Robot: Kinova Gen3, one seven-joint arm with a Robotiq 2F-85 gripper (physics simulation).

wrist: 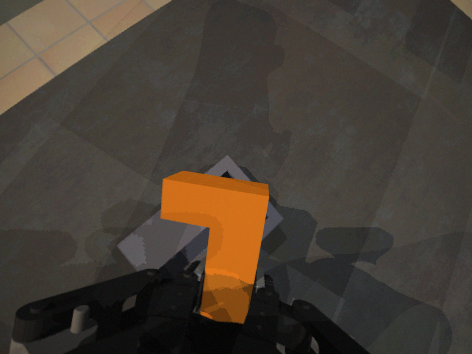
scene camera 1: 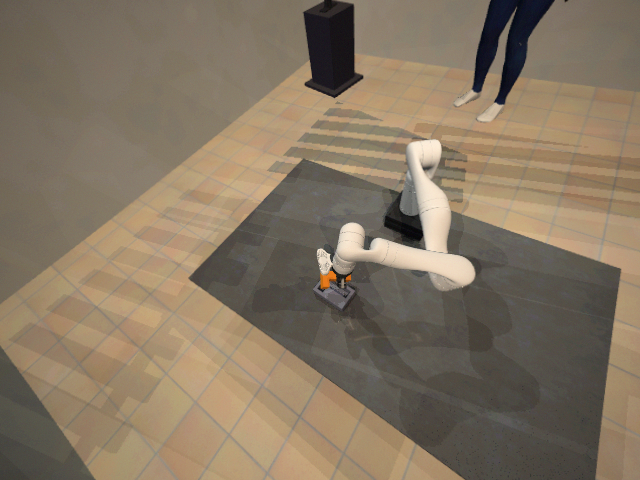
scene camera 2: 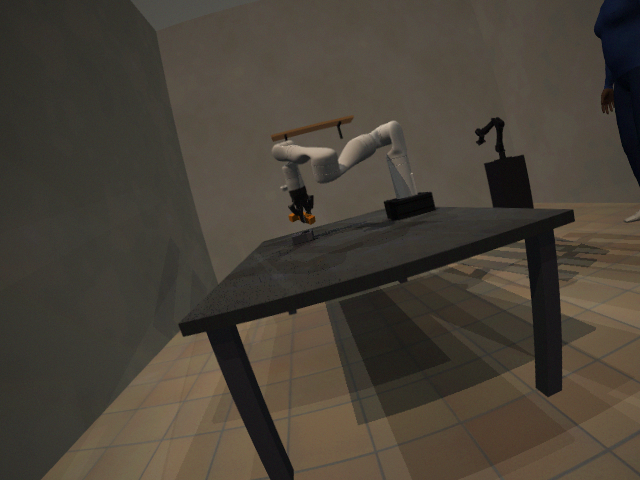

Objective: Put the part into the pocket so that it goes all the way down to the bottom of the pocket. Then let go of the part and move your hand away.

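Observation:
The orange L-shaped part is held between the fingers of my gripper, which is shut on one end of its long arm. The grey block with the pocket lies on the table below. In scene camera 2 a small gap shows between the part and the block's top. In the wrist view the block's edges run diagonally to the part's edges, so the two are turned differently. The part hides much of the pocket there; a dark bit of it shows at the far corner.
The dark table carries the block and the black arm base. The table's edge shows at the upper left of the wrist view. A wall shelf, a dark pedestal and a standing person are farther back.

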